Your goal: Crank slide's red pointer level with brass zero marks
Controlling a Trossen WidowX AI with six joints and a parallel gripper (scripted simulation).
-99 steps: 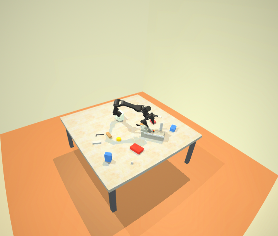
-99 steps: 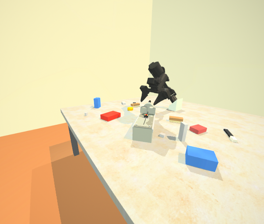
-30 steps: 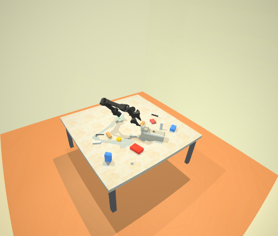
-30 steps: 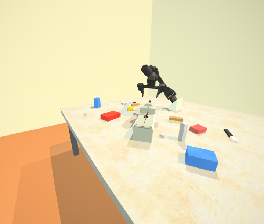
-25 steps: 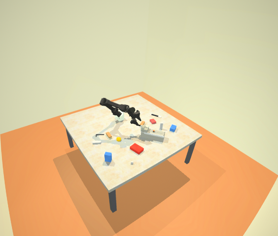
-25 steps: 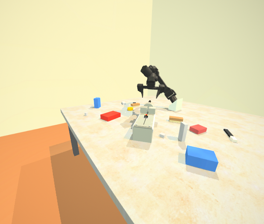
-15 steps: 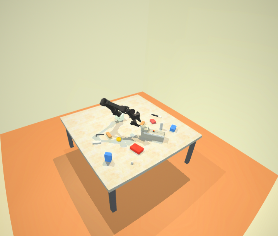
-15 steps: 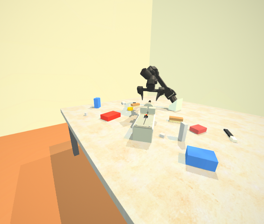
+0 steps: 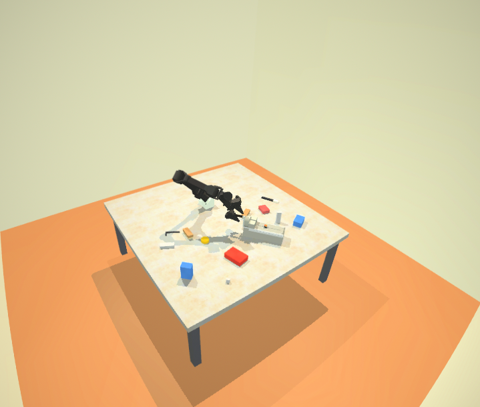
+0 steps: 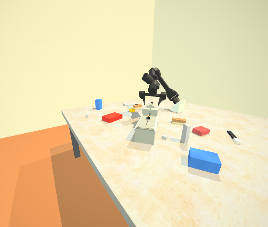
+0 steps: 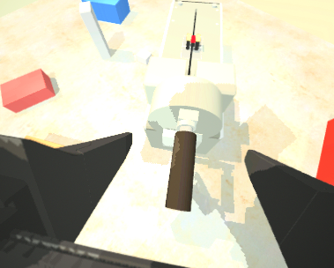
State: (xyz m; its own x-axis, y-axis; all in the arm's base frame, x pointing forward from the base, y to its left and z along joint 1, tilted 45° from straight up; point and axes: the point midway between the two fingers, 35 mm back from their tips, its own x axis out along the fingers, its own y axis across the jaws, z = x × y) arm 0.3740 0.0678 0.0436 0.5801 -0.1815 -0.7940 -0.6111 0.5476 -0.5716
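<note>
Right now the crank is right at my gripper tip. The rest, counted from my gripper tip: brown crank handle: 2 cm behind, 1 cm to the right, 1 cm above; then red pointer: 12 cm ahead, 10 cm to the left, 3 cm below; then yellow disc: 4 cm behind, 25 cm to the right, 10 cm below.
</note>
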